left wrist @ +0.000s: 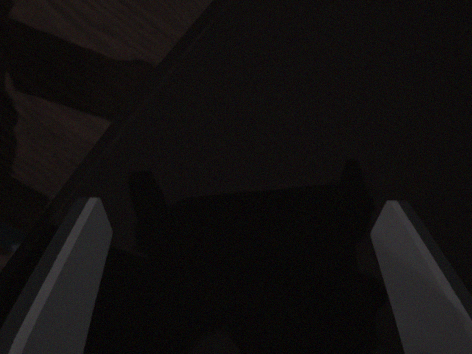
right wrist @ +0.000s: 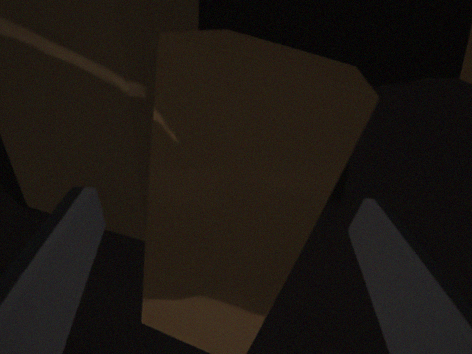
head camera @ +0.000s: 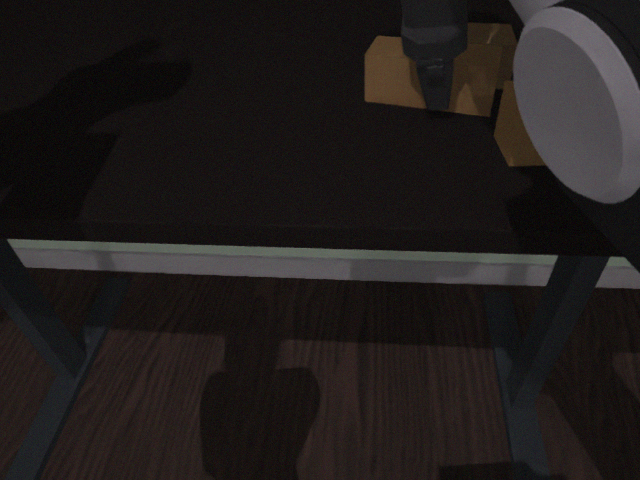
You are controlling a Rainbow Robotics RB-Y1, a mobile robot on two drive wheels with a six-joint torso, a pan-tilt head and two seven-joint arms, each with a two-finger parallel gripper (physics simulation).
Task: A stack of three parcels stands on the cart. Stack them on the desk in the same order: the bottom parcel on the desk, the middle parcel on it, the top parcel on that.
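Frame: origin at the robot's base, x ahead, y left, z up, level; metres.
Seen in the pictures: left gripper, fingertip midpoint: [left wrist: 244, 217]; right gripper, fingertip midpoint: [right wrist: 233, 210] [head camera: 440, 68].
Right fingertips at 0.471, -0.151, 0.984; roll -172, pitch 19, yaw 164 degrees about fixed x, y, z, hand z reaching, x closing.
A point is followed by its place in that frame, as x, y, z.
Three orange-brown parcels lie on the dark table top [head camera: 258, 155] @[0.395, 0.039, 0.950] [left wrist: 280, 100] @[0.418, 0.382, 0.950]. The long parcel [head camera: 385, 77] @[0.469, -0.094, 0.980] [right wrist: 225, 175] @[0.463, -0.175, 1.002] is under my right gripper [head camera: 438, 103] [right wrist: 233, 210] @[0.471, -0.151, 0.984], which is open and empty, its fingers apart on either side of it in the right wrist view. A second parcel [head camera: 488, 33] @[0.513, -0.216, 1.000] [right wrist: 70, 150] @[0.519, -0.187, 1.000] lies close behind the long one, partly covered by it. A third parcel [head camera: 516, 139] @[0.339, -0.179, 0.978] [right wrist: 468, 62] @[0.389, -0.189, 0.954] is partly hidden by my right arm in the head view. My left gripper [left wrist: 244, 217] @[0.396, 0.338, 1.006] is open and empty over the table top. No parcels are stacked.
The table's near edge [head camera: 310, 240] @[0.289, 0.001, 0.935] crosses the head view, with grey legs [head camera: 576, 289] @[0.540, -0.492, 0.496] [head camera: 41, 315] @[0.811, 0.689, 0.278] below. A pale wall strip [head camera: 310, 266] @[1.087, -0.008, 0.060] and wooden floor [head camera: 336, 392] @[0.665, -0.038, 0.000] show beyond it. Dark shadows lie on the table top. The cart cannot be made out.
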